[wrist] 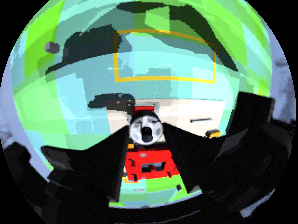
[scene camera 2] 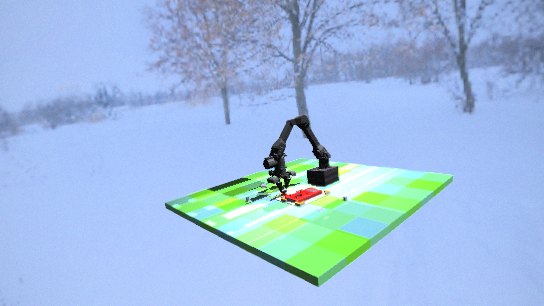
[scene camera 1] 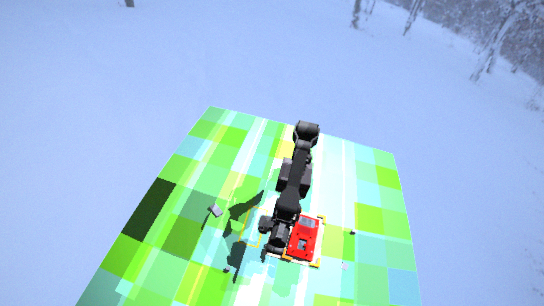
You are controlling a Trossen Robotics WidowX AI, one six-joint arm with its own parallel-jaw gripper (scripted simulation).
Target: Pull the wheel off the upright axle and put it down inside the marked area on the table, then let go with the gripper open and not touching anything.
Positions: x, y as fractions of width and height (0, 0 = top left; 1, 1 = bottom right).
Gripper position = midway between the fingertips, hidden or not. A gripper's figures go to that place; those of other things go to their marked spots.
Labels:
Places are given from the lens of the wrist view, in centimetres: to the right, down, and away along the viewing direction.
my gripper (wrist: 0.49, 0.57): 0, 2, 10
wheel (wrist: 0.48, 0.53): 0, 1, 8
red base plate (wrist: 0.48, 0.72): 0, 9, 14
The marked spots on the red base plate and the wheel are 10 cm apart.

